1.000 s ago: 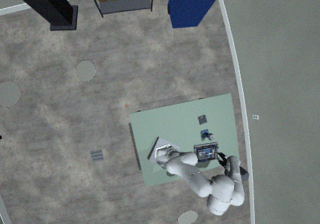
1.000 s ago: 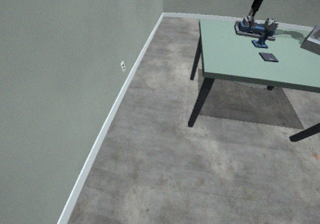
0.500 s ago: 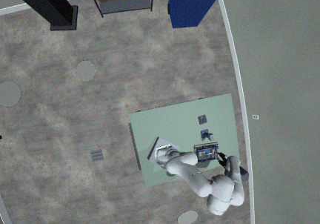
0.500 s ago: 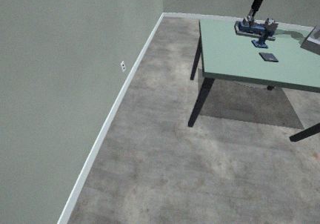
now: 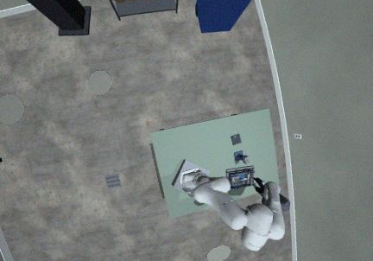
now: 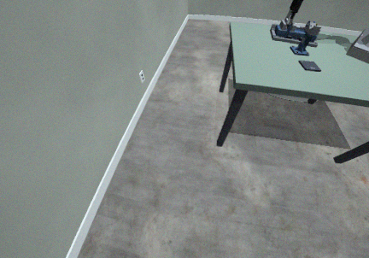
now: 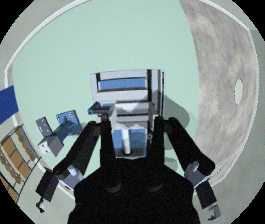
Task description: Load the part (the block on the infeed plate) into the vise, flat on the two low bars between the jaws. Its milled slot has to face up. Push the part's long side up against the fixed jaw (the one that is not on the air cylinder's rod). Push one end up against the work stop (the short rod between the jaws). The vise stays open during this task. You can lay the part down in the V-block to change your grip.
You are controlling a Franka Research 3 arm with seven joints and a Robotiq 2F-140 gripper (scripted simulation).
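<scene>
Now: hand 20 mm above the part. The rest, counted from my hand: vise 70 mm behind, 20 mm to the left, 80 mm below.
</scene>
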